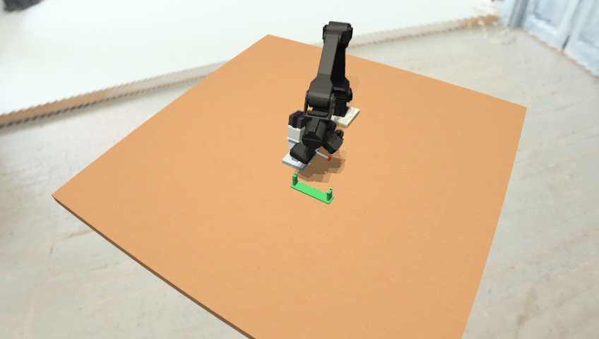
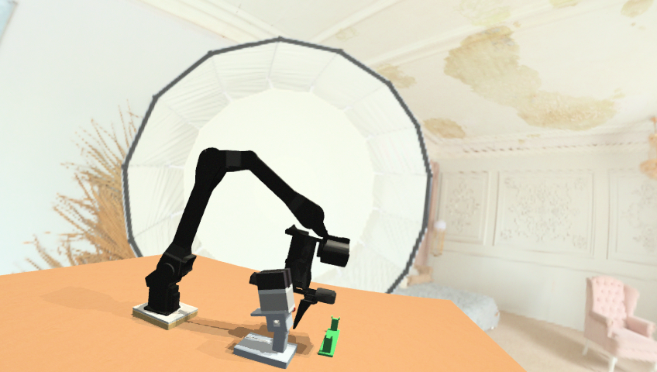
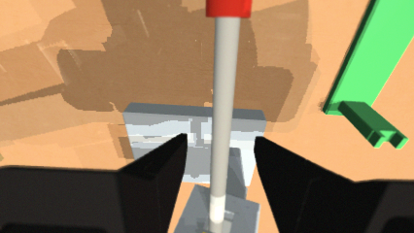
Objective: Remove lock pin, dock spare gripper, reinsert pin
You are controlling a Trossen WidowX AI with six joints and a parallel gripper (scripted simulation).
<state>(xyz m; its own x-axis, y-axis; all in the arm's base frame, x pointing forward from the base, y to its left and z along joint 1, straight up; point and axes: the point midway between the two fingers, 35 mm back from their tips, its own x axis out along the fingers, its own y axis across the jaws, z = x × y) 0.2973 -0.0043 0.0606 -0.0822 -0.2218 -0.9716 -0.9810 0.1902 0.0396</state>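
My gripper tip is now 4 cm to the left of the grey mount and 2 cm past it. The rest, counted from my gripper tip: spare gripper (8 cm above, 4 cm to the right, 2 cm behind); then green pin rest (11 cm ahead, 5 cm to the left, 2 cm below).
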